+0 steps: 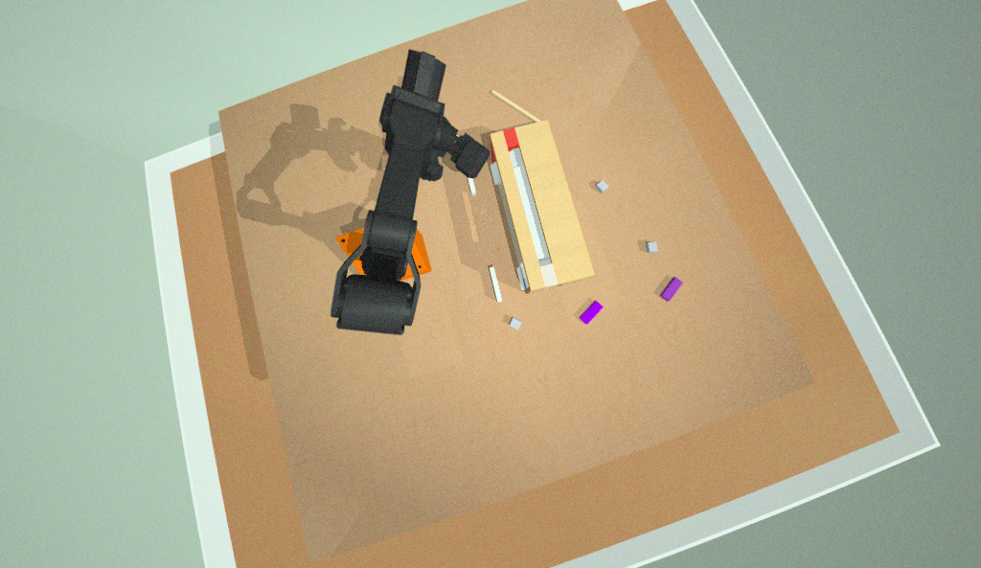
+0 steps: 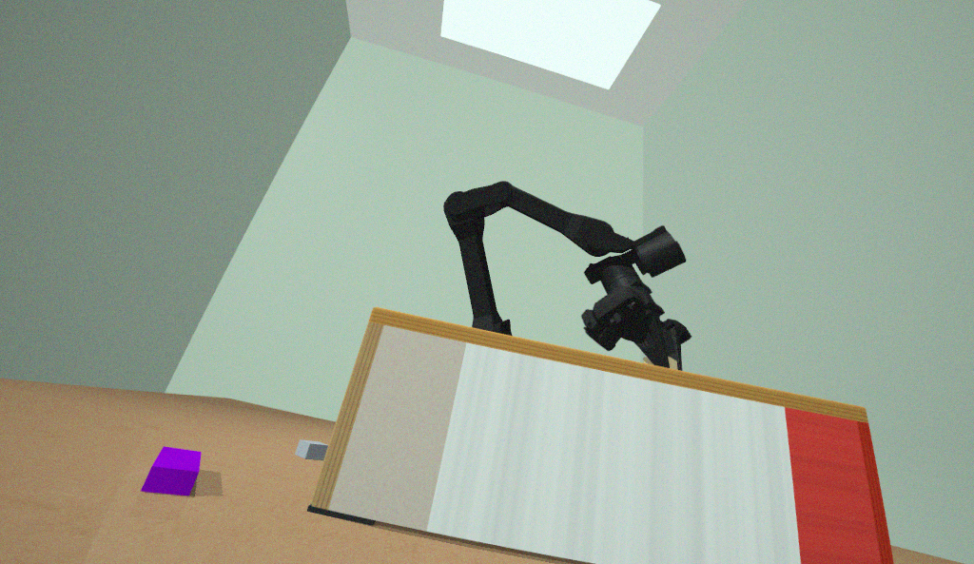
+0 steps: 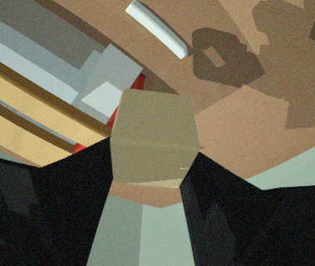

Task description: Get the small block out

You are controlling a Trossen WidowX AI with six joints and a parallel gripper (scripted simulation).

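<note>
The small tan block lies 1 cm behind my gripper tip, 1 cm to the right of it and 1 cm above it. Also, from my gripper tip: thin wooden stick: 17 cm ahead, 18 cm to the left, 17 cm below; then long wooden box: 10 cm ahead, 15 cm to the right, 11 cm below.
</note>
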